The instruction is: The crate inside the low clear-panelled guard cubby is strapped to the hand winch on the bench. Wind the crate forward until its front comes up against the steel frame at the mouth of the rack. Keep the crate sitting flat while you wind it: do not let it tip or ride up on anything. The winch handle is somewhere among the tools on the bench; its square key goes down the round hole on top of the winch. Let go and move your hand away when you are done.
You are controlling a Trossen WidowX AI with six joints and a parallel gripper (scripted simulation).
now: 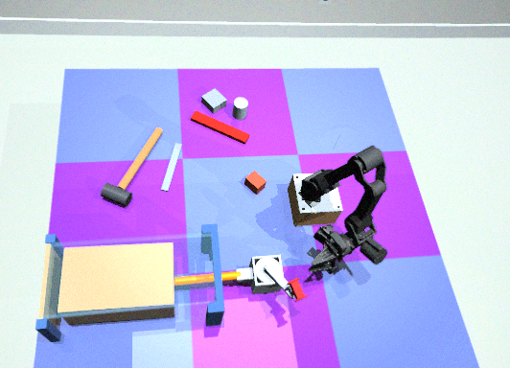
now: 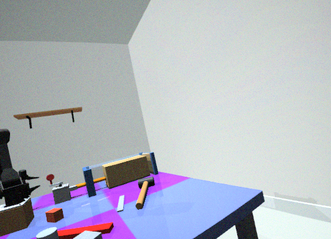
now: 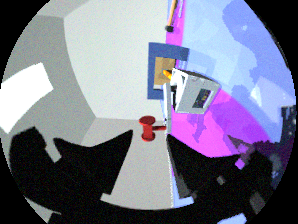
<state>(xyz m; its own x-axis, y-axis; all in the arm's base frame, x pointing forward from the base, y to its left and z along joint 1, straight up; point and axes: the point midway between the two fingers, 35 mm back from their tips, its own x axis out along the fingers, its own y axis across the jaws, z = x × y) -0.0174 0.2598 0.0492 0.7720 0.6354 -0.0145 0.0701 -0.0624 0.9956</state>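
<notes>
Now: the red knob 4 cm ahead of my gripper tip, 7 cm to the left of it and 1 cm below it. From my gripper tip the other things lie so: winch handle 7 cm ahead, 4 cm to the left, 4 cm below; then winch 10 cm ahead, 1 cm to the right, 12 cm below; then grey strip 48 cm ahead, 37 cm to the right, 15 cm below.
</notes>
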